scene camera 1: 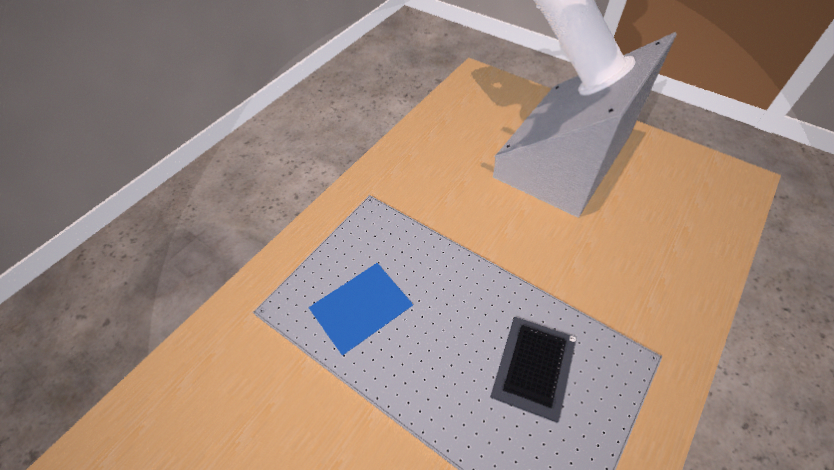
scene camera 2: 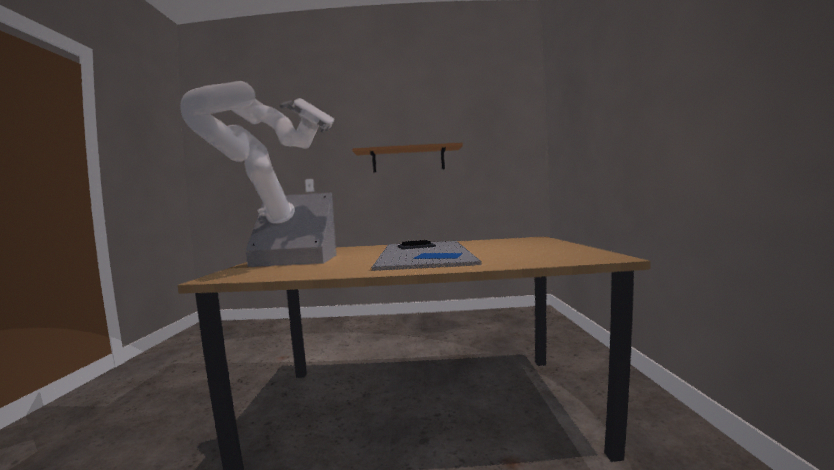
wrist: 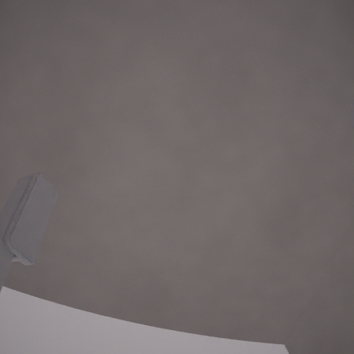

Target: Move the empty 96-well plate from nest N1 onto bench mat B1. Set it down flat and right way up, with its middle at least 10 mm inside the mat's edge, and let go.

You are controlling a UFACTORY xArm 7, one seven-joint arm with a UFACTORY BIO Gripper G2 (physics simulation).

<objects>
A black 96-well plate (scene camera 1: 533,373) is 0.85 m from the lens. A blue bench mat B1 (scene camera 1: 350,314): 0.92 m from the lens.
</objects>
